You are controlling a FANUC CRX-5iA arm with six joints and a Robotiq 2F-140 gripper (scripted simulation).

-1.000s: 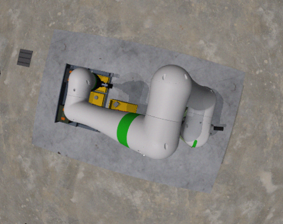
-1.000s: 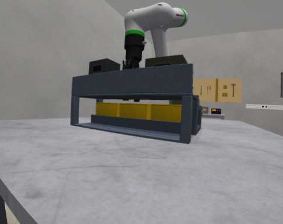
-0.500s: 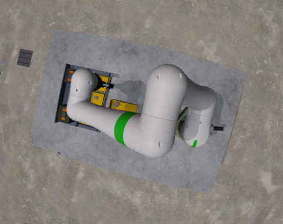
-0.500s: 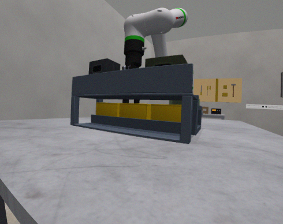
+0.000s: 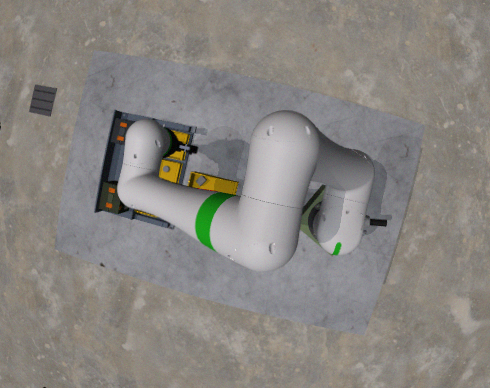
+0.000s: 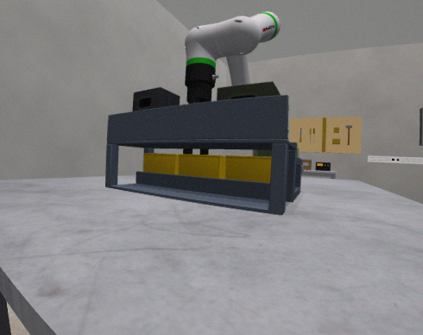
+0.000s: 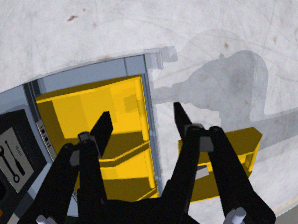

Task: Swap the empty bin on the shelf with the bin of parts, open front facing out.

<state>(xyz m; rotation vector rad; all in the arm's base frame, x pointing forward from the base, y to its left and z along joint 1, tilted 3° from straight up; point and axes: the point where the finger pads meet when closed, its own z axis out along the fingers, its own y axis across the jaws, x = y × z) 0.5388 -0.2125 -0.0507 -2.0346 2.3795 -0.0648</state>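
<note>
The grey part lies 120 mm to the left of my hand, 70 mm below it and 70 mm behind it. The rest, counted from my hand: dark shelf: 130 mm ahead, 90 mm to the left, 10 mm below; then black box: 170 mm ahead, 80 mm above, 30 mm to the right.
</note>
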